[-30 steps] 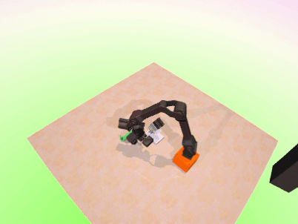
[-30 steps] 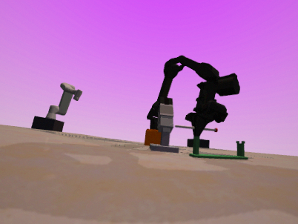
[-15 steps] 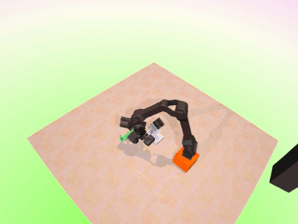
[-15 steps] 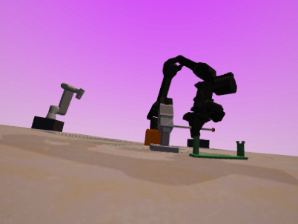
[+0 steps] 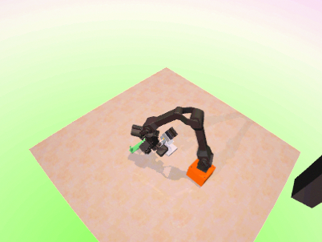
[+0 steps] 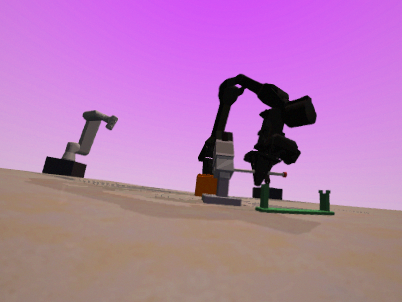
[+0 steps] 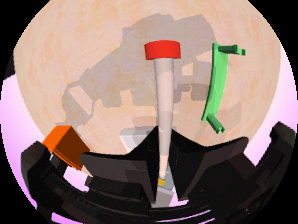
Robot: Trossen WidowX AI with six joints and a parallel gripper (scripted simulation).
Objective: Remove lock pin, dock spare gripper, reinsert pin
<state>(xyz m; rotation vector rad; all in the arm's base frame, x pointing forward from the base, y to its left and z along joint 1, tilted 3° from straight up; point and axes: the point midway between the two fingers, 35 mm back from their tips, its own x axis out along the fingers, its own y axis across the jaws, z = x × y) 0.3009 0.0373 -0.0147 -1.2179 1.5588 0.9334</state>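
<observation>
My gripper tip is now 3 cm past the grey mount and 8 cm to the left of it. Round my gripper tip: spare gripper 4 cm behind, 8 cm to the right, 7 cm above; green cradle 11 cm ahead, 1 cm to the left, 2 cm below.
</observation>
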